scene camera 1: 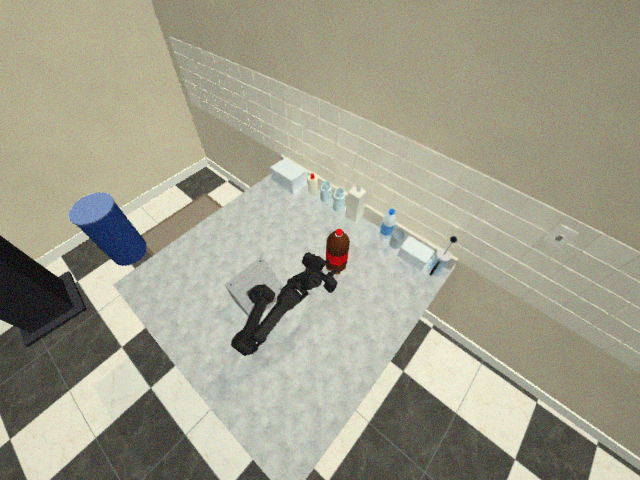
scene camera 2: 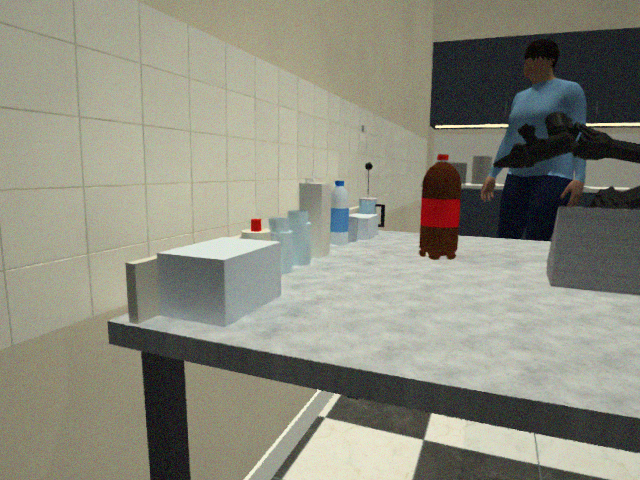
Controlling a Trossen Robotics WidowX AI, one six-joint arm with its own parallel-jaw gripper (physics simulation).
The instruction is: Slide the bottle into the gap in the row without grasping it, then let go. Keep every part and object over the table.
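Places are measured from the arm's base along level axes (x ahead, y left, z up), in centimetres.
Pixels of known places: gripper, between the fingertips: [scene camera 1: 333, 265] [scene camera 2: 494, 165]; arm's base, origin of its link: [scene camera 1: 255, 293] [scene camera 2: 613, 244].
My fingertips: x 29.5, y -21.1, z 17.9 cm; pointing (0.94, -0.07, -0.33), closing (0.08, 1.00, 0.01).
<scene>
Ahead of a thing's pixels: the offset from my fingertips to its top centre. Level surfaces: height alone.
The brown bottle @(dx +13.3, dy +9.8, dz +2.8 cm) [scene camera 1: 337, 251] [scene camera 2: 439, 211] with a red label and red cap stands upright on the table @(dz -27.2 cm) [scene camera 1: 310, 382] [scene camera 2: 361, 320], in front of the row. The gap in the row lies between the tall white carton @(dx +45.9, dy +26.8, dz -1.7 cm) [scene camera 1: 355, 203] [scene camera 2: 314, 219] and the blue-capped bottle @(dx +48.3, dy +4.8, dz -5.6 cm) [scene camera 1: 387, 225] [scene camera 2: 339, 214]. My gripper [scene camera 1: 331, 270] [scene camera 2: 499, 163] is partly open with nothing between its fingers. It is raised above the table, beside the brown bottle on the arm's side. In scene camera 2 its tips are at the bottle's upper part, with space seen between them; the exact finger spacing is hard to see.
Left of the carton stand two pale jars @(dx +43.8, dy +49.3, dz -14.0 cm) [scene camera 1: 325, 191] @(dx +44.7, dy +38.6, dz -13.0 cm) [scene camera 1: 338, 199], a red-capped bottle @(dx +42.7, dy +60.2, dz -13.2 cm) [scene camera 1: 312, 183] and a white box @(dx +37.5, dy +77.5, dz -16.2 cm) [scene camera 1: 289, 174] [scene camera 2: 222, 279]. Right of the blue-capped bottle are a glass @(dx +48.7, dy -3.2, dz -18.7 cm) [scene camera 1: 397, 238] and another box @(dx +48.6, dy -15.7, dz -19.2 cm) [scene camera 1: 416, 252]. A grey block [scene camera 2: 594, 248] is by the arm. The tiled wall runs behind.
</scene>
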